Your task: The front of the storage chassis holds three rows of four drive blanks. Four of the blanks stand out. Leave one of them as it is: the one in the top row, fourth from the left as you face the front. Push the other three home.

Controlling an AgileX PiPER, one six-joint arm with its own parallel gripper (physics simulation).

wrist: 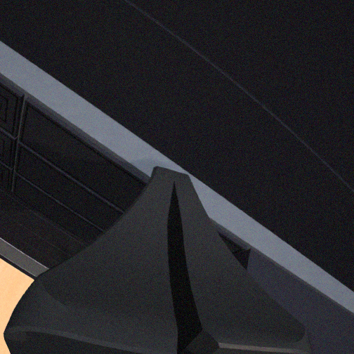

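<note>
My gripper (164,190) is shut, with its two fingers together and a thin dark gap between them lower down. Its tips overlap the pale grey edge of the storage chassis (95,110) at the middle of the wrist view. Dark drive blanks (7,111) with nested square outlines show at the far left, in rows below that edge. Long dark panels with thin dividing lines lie between them and the fingers. A small dark part of the front (237,246) shows just right of the fingers. The fingers hide the front behind them. Contact and how far each blank stands out cannot be told.
A large dark surface (260,65) with a thin curved line fills the upper right. A bluish-grey flat face (287,292) lies at the lower right, below the pale edge. A light orange surface (12,290) shows at the lower left beyond a grey strip (17,257).
</note>
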